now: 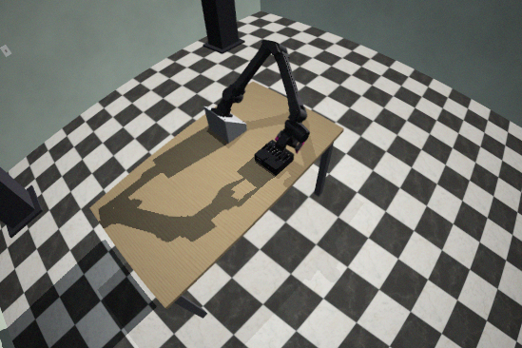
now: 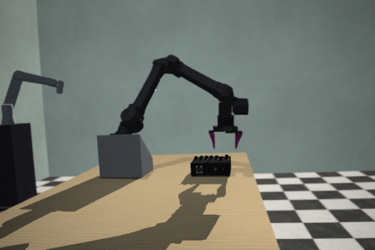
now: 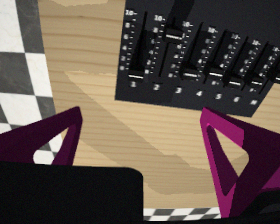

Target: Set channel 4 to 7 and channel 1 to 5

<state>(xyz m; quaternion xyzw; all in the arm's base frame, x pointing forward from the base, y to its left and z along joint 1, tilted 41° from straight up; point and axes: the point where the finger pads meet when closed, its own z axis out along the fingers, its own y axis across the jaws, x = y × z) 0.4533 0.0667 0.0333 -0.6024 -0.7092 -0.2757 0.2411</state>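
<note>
Now: hand 10 mm short of the channel 1 fader cap, 20 mm to the left of it and 40 mm above it. Round my hand: channel 4 fader cap (60 mm behind, 30 mm to the right, 40 mm below); then channel 2 fader cap (20 mm behind, 50 mm to the right, 40 mm below); then channel 3 fader cap (40 mm behind, 30 mm to the right, 40 mm below).
</note>
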